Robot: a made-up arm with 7 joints. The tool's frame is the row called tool.
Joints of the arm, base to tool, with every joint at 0 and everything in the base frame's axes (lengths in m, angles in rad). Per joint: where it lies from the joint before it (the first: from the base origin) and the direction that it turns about. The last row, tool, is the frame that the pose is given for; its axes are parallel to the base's.
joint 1: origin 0 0 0.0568 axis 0 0 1
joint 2: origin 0.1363 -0.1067 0.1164 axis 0 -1 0
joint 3: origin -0.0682 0.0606 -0.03 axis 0 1 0
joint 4: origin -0.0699 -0.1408 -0.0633 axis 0 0 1
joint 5: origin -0.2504 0.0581 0.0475 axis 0 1 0
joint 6: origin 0.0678 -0.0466 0.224 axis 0 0 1
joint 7: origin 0.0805 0.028 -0.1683 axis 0 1 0
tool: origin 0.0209 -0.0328 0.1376
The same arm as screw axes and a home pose.
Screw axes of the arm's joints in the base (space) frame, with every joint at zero. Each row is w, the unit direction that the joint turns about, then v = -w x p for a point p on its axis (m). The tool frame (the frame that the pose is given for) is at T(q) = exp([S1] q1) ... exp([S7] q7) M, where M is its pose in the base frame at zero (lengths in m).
S1: w 0 0 1 v 0 0 0
S2: w 0 -1 0 v 0.1732 0 -0.1363
S3: w 0 1 0 v -0.1432 0 0.0681
S4: w 0 0 1 v -0.1869 0.0018 0
S5: w 0 1 0 v -0.1274 0 -0.2522
S6: w 0 0 1 v -0.1754 0.1844 0
S7: w 0 1 0 v -0.1831 0 -0.1039
M =
1 0 0 -0.083
0 1 0 -0.1802
0 0 1 0.3207
0 0 0 1

